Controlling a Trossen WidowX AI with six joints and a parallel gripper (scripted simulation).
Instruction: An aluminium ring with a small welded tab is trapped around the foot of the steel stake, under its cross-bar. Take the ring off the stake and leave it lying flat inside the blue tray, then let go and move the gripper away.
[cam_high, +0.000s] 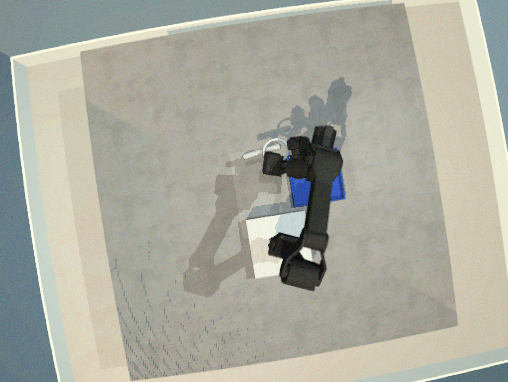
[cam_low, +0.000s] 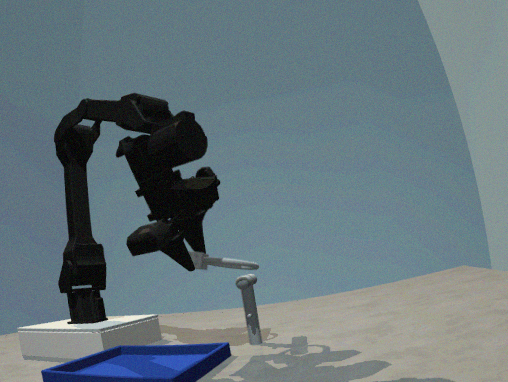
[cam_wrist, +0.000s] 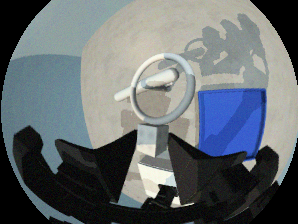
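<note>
My gripper tip is 40 mm short of the aluminium ring and 10 mm to the left of it. Round my gripper tip: blue tray (140 mm to the right, 130 mm below, 70 mm behind).
</note>
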